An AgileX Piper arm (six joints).
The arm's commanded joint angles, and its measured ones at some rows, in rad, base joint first. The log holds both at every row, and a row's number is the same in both.
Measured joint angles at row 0:
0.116 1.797 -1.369 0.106 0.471 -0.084
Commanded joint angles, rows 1 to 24:
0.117 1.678 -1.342 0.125 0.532 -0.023
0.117 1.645 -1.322 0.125 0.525 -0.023
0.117 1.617 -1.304 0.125 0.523 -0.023
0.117 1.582 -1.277 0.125 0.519 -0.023
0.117 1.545 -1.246 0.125 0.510 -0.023
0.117 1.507 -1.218 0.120 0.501 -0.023
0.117 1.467 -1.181 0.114 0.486 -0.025
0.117 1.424 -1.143 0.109 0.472 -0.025
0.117 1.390 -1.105 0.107 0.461 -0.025
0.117 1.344 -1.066 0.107 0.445 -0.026
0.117 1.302 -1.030 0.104 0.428 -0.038
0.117 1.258 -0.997 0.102 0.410 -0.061
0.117 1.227 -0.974 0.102 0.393 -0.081
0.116 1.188 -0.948 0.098 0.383 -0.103
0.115 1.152 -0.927 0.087 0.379 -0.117
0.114 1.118 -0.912 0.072 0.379 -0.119
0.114 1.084 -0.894 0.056 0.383 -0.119
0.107 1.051 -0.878 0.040 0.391 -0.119
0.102 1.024 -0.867 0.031 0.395 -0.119
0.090 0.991 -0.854 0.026 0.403 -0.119
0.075 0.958 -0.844 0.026 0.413 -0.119
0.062 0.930 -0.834 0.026 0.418 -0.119
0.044 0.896 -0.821 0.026 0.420 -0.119
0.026 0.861 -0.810 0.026 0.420 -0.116
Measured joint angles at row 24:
0.080 0.978 -0.850 0.043 0.399 -0.108
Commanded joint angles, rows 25 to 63:
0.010 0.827 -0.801 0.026 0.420 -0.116
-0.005 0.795 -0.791 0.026 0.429 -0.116
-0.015 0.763 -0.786 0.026 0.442 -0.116
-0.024 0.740 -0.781 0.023 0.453 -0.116
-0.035 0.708 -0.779 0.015 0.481 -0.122
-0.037 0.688 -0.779 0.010 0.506 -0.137
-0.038 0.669 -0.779 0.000 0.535 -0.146
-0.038 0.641 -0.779 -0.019 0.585 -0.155
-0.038 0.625 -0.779 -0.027 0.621 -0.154
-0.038 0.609 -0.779 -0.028 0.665 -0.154
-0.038 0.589 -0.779 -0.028 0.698 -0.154
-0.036 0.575 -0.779 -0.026 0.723 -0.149
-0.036 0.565 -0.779 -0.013 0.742 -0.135
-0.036 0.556 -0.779 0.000 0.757 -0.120
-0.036 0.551 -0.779 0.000 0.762 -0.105
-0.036 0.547 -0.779 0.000 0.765 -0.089
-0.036 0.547 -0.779 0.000 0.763 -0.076
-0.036 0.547 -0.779 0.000 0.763 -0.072
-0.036 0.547 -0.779 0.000 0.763 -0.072
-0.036 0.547 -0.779 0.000 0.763 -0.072
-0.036 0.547 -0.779 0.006 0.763 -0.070
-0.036 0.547 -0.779 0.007 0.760 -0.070
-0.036 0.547 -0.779 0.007 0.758 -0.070
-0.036 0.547 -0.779 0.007 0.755 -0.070
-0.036 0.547 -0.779 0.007 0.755 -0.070
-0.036 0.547 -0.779 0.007 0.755 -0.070
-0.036 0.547 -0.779 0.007 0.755 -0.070
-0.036 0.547 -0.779 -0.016 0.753 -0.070
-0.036 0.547 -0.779 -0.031 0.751 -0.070
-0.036 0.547 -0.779 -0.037 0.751 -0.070
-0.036 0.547 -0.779 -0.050 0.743 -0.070
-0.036 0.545 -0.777 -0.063 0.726 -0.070
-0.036 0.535 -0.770 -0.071 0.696 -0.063
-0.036 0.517 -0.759 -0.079 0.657 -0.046
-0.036 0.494 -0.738 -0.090 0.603 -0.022
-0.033 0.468 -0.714 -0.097 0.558 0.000
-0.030 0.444 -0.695 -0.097 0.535 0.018
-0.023 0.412 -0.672 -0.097 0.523 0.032
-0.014 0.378 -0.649 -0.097 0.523 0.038
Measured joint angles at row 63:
-0.034 0.481 -0.720 -0.076 0.589 -0.013
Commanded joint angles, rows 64 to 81:
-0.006 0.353 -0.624 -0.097 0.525 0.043
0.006 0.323 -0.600 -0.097 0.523 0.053
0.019 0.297 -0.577 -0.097 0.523 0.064
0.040 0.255 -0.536 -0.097 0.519 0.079
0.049 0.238 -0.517 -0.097 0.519 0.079
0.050 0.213 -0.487 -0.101 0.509 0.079
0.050 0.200 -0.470 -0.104 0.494 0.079
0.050 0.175 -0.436 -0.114 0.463 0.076
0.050 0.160 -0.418 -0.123 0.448 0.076
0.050 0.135 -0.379 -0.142 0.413 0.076
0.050 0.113 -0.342 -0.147 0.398 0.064
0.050 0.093 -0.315 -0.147 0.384 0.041
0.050 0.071 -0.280 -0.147 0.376 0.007
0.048 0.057 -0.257 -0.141 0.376 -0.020
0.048 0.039 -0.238 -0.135 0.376 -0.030
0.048 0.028 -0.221 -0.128 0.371 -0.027
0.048 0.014 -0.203 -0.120 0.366 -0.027
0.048 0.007 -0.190 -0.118 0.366 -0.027
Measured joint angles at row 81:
0.045 0.037 -0.229 -0.131 0.383 -0.012
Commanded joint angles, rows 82 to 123:
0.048 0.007 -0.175 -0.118 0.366 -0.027
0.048 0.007 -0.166 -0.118 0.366 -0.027
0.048 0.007 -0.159 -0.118 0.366 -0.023
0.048 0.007 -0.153 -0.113 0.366 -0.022
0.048 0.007 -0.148 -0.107 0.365 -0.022
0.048 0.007 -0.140 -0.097 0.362 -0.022
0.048 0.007 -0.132 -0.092 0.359 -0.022
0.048 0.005 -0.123 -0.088 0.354 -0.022
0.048 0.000 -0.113 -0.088 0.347 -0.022
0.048 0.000 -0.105 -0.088 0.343 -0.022
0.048 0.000 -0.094 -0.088 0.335 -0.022
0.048 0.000 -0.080 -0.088 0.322 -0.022
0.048 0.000 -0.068 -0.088 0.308 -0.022
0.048 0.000 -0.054 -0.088 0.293 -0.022
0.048 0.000 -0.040 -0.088 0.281 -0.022
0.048 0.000 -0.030 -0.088 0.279 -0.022
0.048 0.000 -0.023 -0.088 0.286 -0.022
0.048 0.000 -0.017 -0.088 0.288 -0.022
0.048 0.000 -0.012 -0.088 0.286 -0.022
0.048 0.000 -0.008 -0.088 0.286 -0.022
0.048 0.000 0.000 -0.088 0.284 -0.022
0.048 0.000 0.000 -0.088 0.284 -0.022
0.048 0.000 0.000 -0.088 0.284 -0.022
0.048 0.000 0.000 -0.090 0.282 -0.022
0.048 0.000 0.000 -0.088 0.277 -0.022
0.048 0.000 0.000 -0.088 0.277 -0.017
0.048 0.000 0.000 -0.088 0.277 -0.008
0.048 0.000 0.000 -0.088 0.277 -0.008
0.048 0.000 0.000 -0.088 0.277 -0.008
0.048 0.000 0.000 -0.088 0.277 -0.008
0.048 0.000 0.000 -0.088 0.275 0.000
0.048 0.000 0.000 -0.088 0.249 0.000
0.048 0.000 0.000 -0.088 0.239 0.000
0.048 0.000 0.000 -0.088 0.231 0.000
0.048 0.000 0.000 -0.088 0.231 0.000
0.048 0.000 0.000 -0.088 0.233 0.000
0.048 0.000 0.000 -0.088 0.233 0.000
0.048 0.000 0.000 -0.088 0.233 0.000
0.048 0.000 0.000 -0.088 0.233 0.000
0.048 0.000 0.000 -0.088 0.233 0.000
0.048 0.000 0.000 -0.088 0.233 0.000
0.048 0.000 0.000 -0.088 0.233 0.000
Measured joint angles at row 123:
0.045 0.004 -0.004 -0.087 0.236 0.000
